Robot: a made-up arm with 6 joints.
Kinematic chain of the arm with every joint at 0, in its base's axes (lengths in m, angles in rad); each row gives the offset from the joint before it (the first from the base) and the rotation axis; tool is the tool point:
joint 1: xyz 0 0 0.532 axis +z
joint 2: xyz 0 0 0 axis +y
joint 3: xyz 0 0 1.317 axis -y
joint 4: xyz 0 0 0 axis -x
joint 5: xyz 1.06 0 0 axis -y
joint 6: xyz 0 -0.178 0 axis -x
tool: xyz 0 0 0
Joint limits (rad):
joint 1: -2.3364..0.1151
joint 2: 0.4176..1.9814
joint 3: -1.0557..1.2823
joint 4: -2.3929..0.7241
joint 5: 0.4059..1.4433
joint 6: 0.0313..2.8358
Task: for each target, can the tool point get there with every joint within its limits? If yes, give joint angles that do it. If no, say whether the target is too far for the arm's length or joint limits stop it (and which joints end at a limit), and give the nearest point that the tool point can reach.
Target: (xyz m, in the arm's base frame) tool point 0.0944 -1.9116 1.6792
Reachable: yes | joints -1.4286 0.7072 0.8324 0.0777 1.3599 1.3440
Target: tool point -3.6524 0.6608 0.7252
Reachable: no: too far | nearest point -1.5521 -1.3579 0.7252 | short by 2.913 m
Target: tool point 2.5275 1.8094 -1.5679
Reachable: no: too far | nearest point 1.9131 0.3524 -0.7686 | short by 1.772 m
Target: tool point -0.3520 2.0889 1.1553
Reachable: no: joint limits stop it (at a limit: joint 1, joint 2, joint 3, joint 4) | nearest point 0.4983 0.1889 0.6691 | short by 2.138 m
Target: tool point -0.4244 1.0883 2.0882
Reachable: no: joint limits stop it (at a limit: joint 1, joint 2, joint 3, joint 4) | nearest point 0.4983 0.1889 0.6691 | short by 1.917 m
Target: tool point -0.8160 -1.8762 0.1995
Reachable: yes | joints -1.9839 1.2652 0.6864 -1.6037 0.5732 1.0324
